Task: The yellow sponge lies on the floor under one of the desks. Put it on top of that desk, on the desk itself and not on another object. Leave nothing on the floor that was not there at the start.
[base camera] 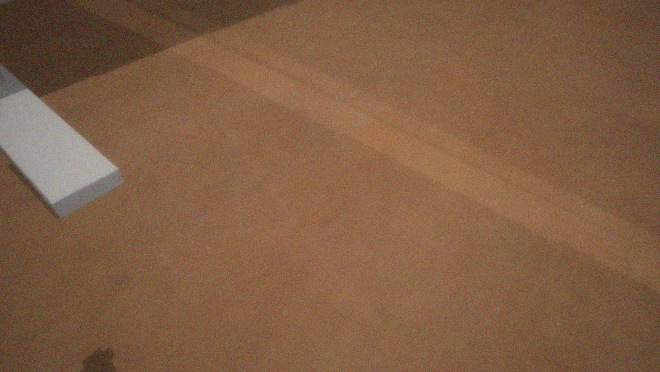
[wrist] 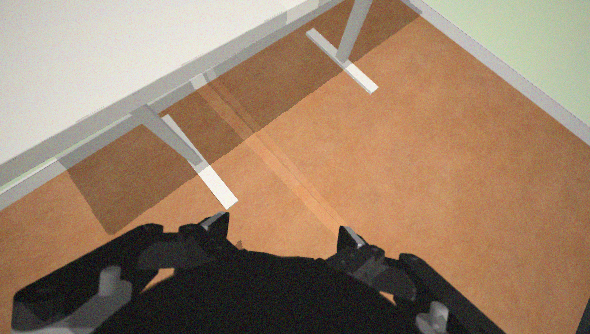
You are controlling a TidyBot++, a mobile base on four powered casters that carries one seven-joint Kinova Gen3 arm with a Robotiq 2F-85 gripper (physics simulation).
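Frame: origin at the arm's base, x back, y down, z right, level; metres.
Seen in the pictures: gripper, between the fingertips: [wrist: 283, 231].
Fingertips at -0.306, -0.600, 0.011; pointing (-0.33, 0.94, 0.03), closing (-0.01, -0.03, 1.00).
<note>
A point is followed by its place in that frame, as x, y, z.
A white desk top [wrist: 115, 55] {-0.483, -0.554, -0.218} fills the upper left of the wrist view. Its grey legs stand on white foot bars, and the end of one foot bar [base camera: 60, 145] {-0.479, 0.371, -0.310} [wrist: 217, 187] {-0.492, 0.371, -0.348} shows at the left of the base camera view. The yellow sponge does not show in either view. My gripper [wrist: 283, 231] {-0.306, -0.600, 0.011} is open with nothing between its fingers, over the brown floor and beside the desk's edge. What lies on the rest of the desk top is out of view.
A second foot bar [wrist: 362, 78] {-1.423, 0.371, 0.478} stands further back under the desk. A pale baseboard [wrist: 525, 90] {-1.582, 0.367, 1.812} and green wall [wrist: 555, 45] {-1.698, 0.082, 1.696} run along the upper right of the wrist view. The desk casts a dark shadow on the brown floor [base camera: 350, 250] {-0.337, 0.396, 0.055} [wrist: 425, 150] {-0.934, 0.396, 0.936}.
</note>
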